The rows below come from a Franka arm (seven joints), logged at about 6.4 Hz.
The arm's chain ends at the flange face. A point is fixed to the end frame.
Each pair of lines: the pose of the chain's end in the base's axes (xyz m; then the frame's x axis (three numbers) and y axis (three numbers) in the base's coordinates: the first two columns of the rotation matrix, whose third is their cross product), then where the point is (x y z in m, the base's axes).
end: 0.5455 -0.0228 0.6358 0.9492 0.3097 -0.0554 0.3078 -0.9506 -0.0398
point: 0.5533 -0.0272 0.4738
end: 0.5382 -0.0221 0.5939 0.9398 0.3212 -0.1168 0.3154 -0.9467 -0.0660
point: 0.5352 -0.0255 0.4317
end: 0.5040 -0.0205 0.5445 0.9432 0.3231 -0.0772 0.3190 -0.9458 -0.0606
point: 0.5074 -0.0227 0.3823
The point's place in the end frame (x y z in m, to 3 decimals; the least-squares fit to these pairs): 0.015 0.013 0.161
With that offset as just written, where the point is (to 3 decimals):
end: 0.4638 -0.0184 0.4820 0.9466 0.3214 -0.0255 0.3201 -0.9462 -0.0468
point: 0.476 -0.020 0.320
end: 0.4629 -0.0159 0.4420 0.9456 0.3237 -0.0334 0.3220 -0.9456 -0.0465
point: 0.474 -0.018 0.280
